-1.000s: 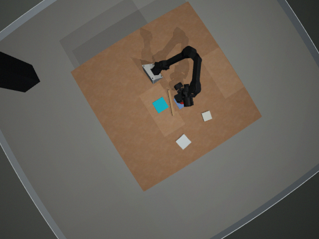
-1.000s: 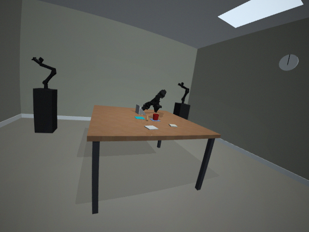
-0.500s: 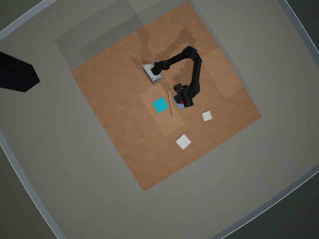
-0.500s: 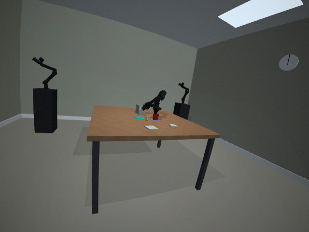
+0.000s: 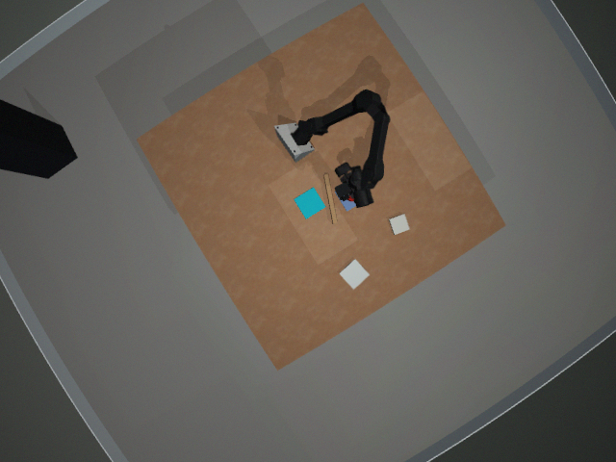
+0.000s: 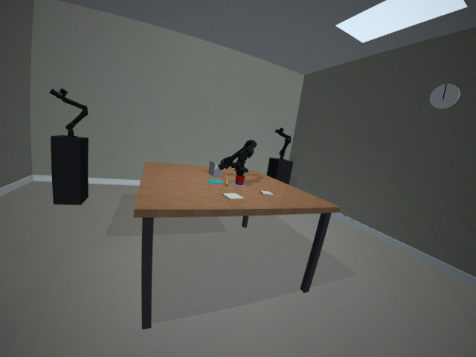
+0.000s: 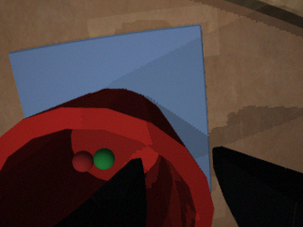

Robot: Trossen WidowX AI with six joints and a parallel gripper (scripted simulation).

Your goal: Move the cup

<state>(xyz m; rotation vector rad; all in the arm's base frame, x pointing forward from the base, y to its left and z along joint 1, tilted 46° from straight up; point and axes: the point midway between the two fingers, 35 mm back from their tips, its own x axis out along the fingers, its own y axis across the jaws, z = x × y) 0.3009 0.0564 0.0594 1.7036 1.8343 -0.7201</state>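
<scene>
The blue-grey pad is 5 cm below my gripper tip and 3 cm ahead of it. The rest, counted from my gripper tip: wooden bar 9 cm to the right, 4 cm below; cyan pad 18 cm to the right, 5 cm below, 4 cm behind.
</scene>
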